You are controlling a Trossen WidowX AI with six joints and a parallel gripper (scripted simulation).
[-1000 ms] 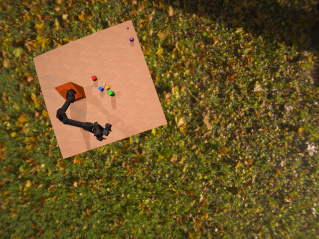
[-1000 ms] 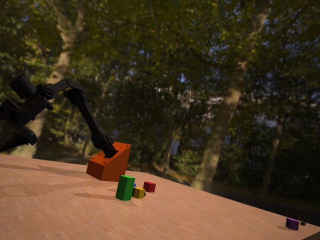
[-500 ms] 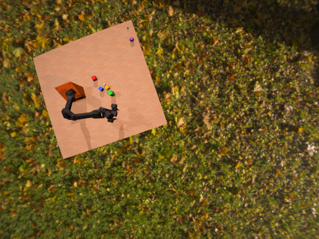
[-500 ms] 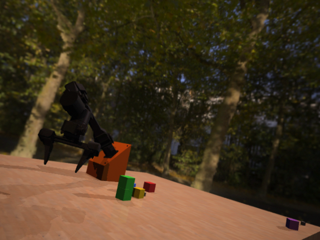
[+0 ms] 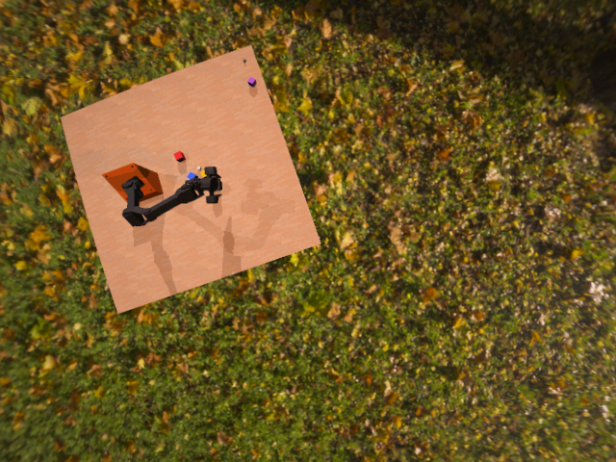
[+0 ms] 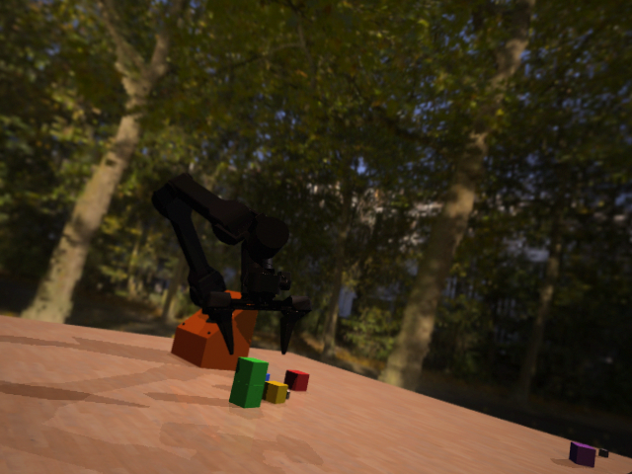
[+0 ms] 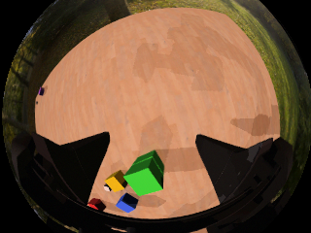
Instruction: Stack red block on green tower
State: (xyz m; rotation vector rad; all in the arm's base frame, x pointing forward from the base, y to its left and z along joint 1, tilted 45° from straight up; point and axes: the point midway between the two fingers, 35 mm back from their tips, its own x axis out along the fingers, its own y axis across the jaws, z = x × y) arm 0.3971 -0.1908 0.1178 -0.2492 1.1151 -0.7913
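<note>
My gripper tip is now 170 mm past the red block, 300 mm to the right of it and 80 mm above it. The rest, counted from my gripper tip: small white piece: 100 mm behind, 190 mm to the left, 90 mm below; yellow block: 70 mm behind, 140 mm to the left, 80 mm below; blue block: 150 mm behind, 150 mm to the left, 80 mm below.
</note>
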